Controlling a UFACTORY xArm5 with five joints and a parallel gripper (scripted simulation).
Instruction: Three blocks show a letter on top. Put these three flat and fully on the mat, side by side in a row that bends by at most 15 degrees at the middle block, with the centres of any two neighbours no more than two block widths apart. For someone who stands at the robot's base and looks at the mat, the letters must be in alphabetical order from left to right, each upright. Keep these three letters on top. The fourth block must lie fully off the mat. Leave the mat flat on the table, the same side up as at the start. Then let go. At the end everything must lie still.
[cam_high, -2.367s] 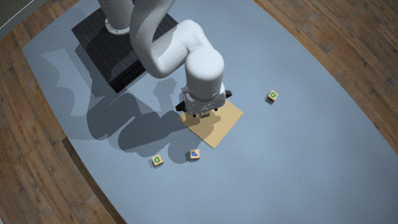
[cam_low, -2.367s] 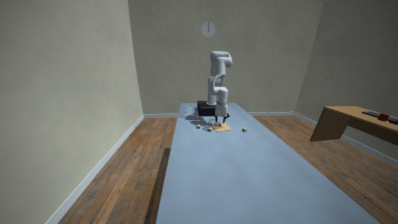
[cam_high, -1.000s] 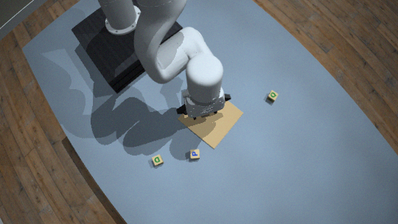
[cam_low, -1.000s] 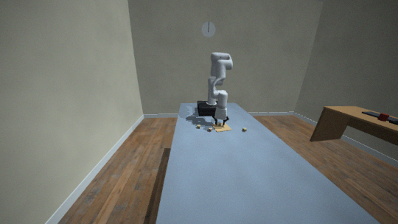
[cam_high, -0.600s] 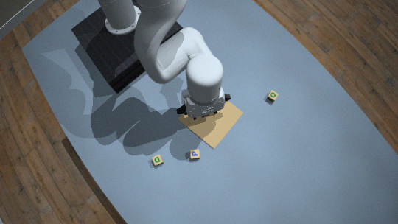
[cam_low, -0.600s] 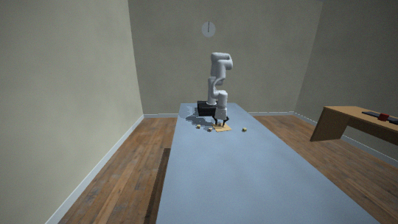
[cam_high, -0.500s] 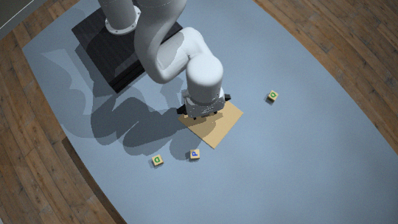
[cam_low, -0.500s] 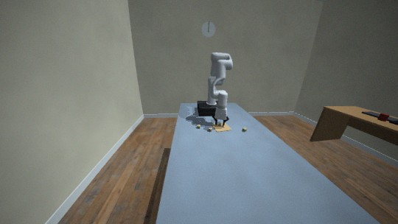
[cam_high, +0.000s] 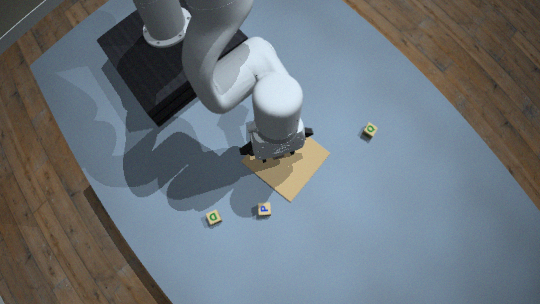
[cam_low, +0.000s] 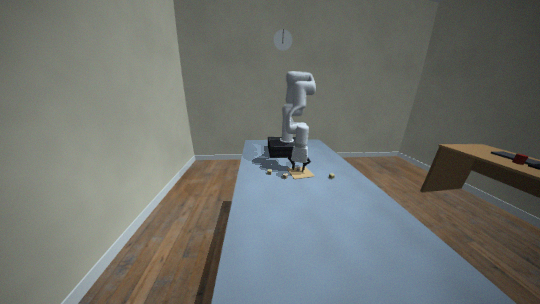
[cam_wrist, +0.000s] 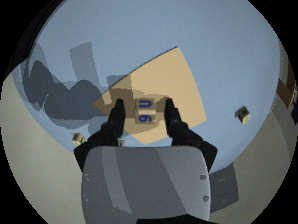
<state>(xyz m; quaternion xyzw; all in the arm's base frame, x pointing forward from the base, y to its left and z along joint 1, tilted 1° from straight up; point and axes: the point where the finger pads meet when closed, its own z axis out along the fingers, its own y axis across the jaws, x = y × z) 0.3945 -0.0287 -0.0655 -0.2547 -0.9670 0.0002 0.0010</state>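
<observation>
Right now the tan mat is 2 cm ahead of my hand, 1 cm to the left of it and 2 cm below it. The rest, counted from my hand: block (1 cm ahead, 20 cm to the right, 1 cm below).
</observation>
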